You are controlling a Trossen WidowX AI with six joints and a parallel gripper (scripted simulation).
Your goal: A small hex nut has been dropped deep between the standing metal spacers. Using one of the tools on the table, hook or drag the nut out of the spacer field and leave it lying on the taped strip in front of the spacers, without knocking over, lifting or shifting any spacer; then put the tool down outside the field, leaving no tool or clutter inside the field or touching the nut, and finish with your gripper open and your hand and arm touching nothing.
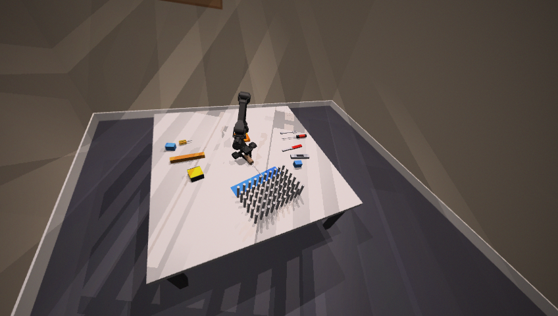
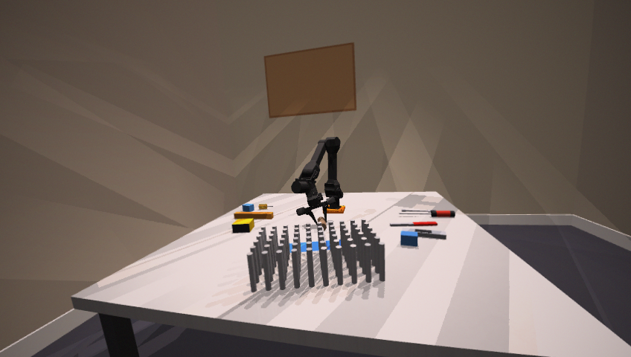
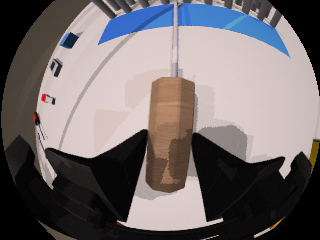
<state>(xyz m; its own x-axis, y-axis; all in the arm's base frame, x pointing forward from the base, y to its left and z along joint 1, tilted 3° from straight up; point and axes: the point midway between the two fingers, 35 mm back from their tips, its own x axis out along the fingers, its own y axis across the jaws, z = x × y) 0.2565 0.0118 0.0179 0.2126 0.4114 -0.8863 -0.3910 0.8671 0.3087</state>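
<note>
Right now my gripper tip is 100 mm short of the wooden-handled tool and 40 mm to the right of it. Also, from my gripper tip: black block (360 mm to the right, 110 mm ahead); red-handled tool (380 mm to the left, 120 mm behind, 10 mm below); blue taped strip (180 mm ahead, 40 mm to the left, 20 mm below).
</note>
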